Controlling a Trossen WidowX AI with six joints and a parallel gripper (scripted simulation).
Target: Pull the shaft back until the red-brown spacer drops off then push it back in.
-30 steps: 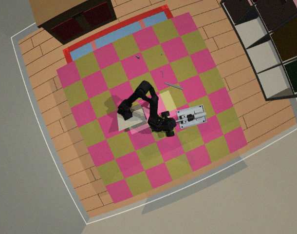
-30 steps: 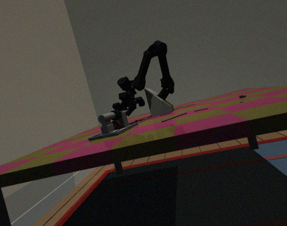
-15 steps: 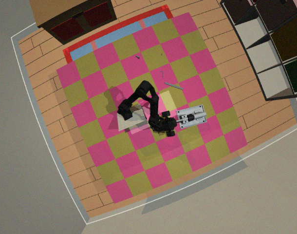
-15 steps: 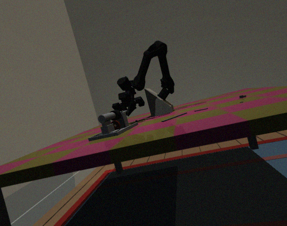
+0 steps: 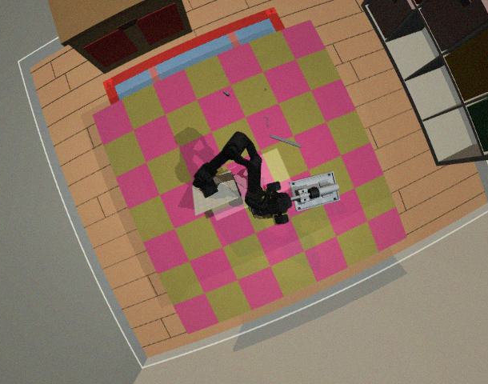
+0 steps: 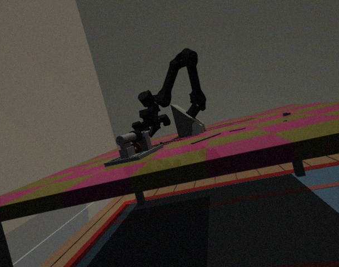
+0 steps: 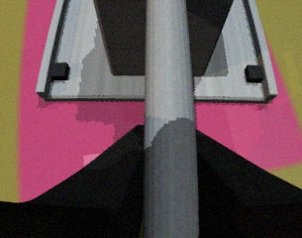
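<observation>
Now: gripper tip 50 mm short of the grey shaft, 30 mm below it and 10 mm to the left of it. The rest, counted from my gripper tip: grey bolt (610 mm to the left, 50 mm below); thin grey bar (250 mm to the left, 140 mm ahead, 50 mm below); support block (150 mm ahead, 40 mm to the right, 10 mm below).
</observation>
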